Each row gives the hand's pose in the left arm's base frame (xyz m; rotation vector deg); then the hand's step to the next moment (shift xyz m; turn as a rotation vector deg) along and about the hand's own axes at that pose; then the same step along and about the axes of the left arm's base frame.
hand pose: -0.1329 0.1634 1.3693 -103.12 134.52 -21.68
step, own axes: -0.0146 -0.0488 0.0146 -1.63 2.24 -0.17
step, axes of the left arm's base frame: 0.0530 0.0007 0.0000 -1.69 2.14 -0.54
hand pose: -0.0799 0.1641 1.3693 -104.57 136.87 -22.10
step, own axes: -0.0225 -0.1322 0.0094 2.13 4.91 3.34
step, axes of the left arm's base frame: 0.1316 -0.0120 0.0247 -4.35 -1.29 -4.38
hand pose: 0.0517 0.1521 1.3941 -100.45 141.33 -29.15
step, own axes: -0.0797 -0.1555 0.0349 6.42 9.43 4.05
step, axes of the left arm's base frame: 0.1769 0.0206 0.0046 -9.75 -4.11 -5.88
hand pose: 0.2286 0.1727 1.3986 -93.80 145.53 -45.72
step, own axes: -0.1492 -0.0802 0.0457 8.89 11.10 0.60
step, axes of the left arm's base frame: 0.1481 0.0833 -0.0437 -13.25 -4.29 -2.96
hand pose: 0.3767 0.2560 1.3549 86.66 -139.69 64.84
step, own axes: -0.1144 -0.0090 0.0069 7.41 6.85 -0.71
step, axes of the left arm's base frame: 0.0686 0.0798 -0.0464 -9.51 -3.44 -0.26
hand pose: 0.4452 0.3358 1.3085 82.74 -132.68 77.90
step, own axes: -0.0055 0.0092 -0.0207 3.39 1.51 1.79
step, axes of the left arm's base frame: -0.0112 0.0200 0.0039 -2.38 -3.35 -0.36
